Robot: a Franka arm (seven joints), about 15 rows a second.
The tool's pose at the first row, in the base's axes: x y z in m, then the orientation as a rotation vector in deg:
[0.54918 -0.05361 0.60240 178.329 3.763 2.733]
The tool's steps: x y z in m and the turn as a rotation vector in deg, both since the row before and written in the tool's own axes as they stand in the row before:
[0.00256 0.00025 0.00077 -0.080 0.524 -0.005]
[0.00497 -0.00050 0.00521 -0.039 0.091 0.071]
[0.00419 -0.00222 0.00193 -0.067 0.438 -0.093]
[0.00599 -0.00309 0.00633 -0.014 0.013 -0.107]
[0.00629 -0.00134 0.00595 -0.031 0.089 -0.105]
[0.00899 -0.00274 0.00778 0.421 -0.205 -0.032]
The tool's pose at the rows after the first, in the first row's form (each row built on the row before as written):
[0.55177 -0.05377 0.60171 178.245 3.779 3.550]
[0.55692 -0.05321 0.59669 178.209 3.669 3.694]
[0.56109 -0.05087 0.59487 178.131 3.820 4.374]
[0.56725 -0.04771 0.58874 178.111 3.986 4.392]
[0.57376 -0.04627 0.58306 178.072 4.149 4.528]
[0.58300 -0.04335 0.57565 178.494 4.220 4.203]

